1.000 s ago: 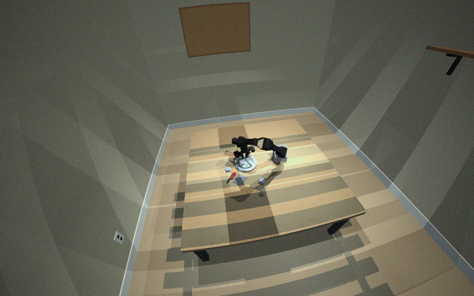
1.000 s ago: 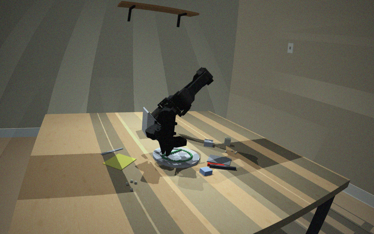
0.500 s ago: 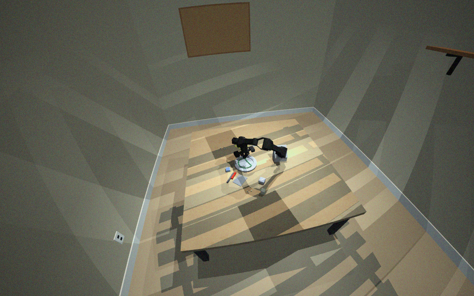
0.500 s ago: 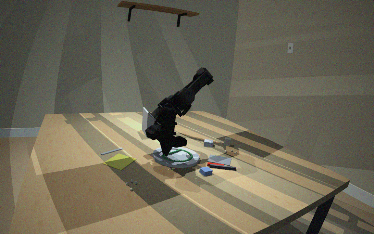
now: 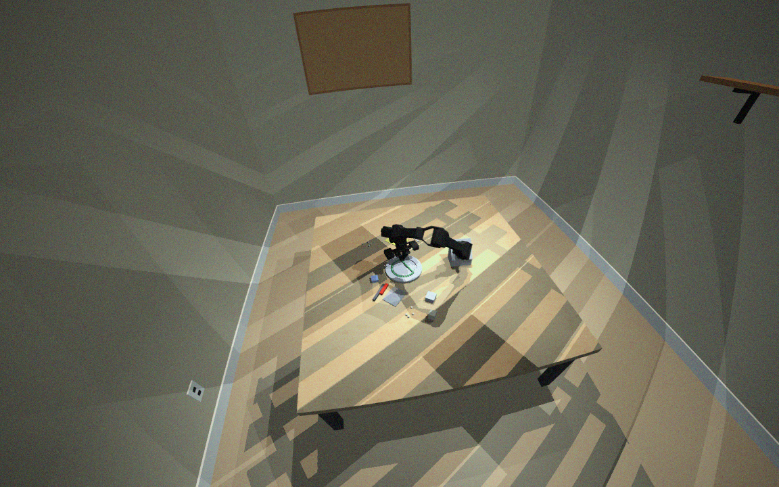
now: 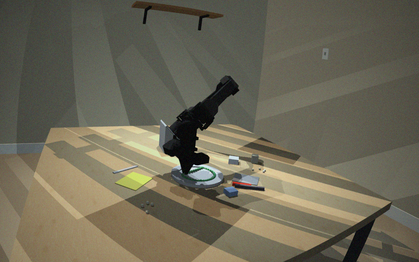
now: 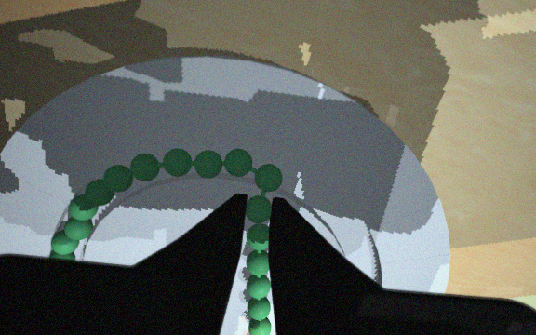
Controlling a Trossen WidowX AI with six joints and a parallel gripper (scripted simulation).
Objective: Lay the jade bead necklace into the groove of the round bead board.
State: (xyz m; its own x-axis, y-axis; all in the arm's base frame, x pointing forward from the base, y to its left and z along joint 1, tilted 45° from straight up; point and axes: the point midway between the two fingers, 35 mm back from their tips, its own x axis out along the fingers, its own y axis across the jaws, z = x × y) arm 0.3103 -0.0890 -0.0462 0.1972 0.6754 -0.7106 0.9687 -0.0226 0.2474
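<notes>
Now: the round grey bead board 50 mm to the left of my gripper tip and 10 mm below it. Round my gripper tip: yellow sheet (20 mm behind, 190 mm to the right, 10 mm below); blue block (170 mm ahead, 80 mm to the left, 10 mm below); red and black pen (160 mm ahead, 170 mm to the left, 10 mm below).
</notes>
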